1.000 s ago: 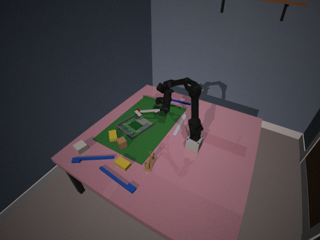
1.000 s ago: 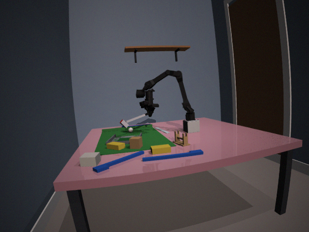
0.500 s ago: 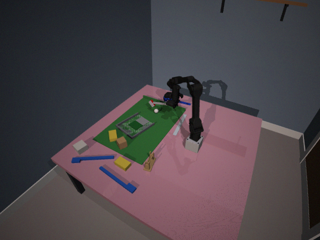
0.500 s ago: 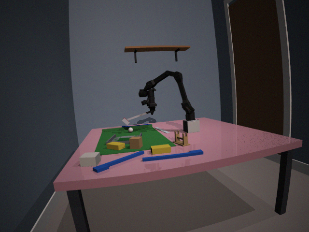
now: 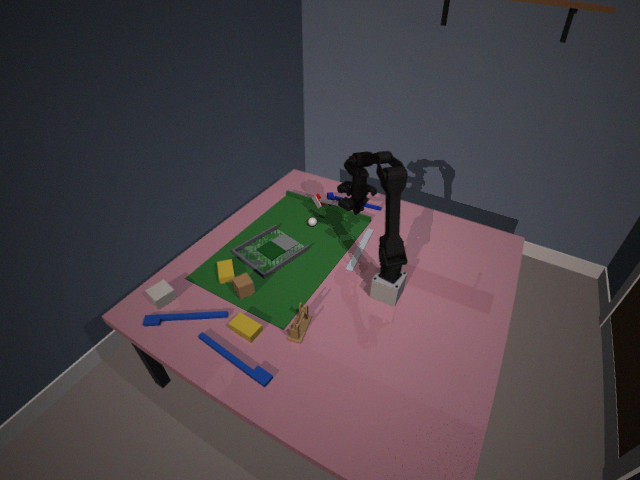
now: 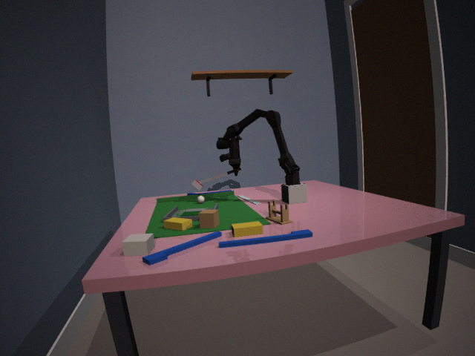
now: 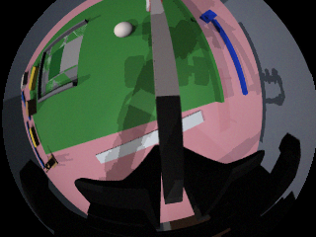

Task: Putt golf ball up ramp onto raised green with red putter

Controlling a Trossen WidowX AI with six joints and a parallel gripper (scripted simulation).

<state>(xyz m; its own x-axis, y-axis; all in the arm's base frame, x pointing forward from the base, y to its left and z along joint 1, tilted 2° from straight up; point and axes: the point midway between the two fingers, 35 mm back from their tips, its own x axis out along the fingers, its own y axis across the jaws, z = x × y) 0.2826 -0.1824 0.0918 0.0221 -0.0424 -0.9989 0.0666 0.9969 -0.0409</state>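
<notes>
Right now the pale strip is 13 cm below my gripper tip, 6 cm behind it and 4 cm to the left of it. The rest, counted from my gripper tip: red putter (12 cm ahead); then white golf ball (21 cm ahead, 11 cm below, 5 cm to the left); then brown block (53 cm to the left, 13 cm ahead, 10 cm below).
</notes>
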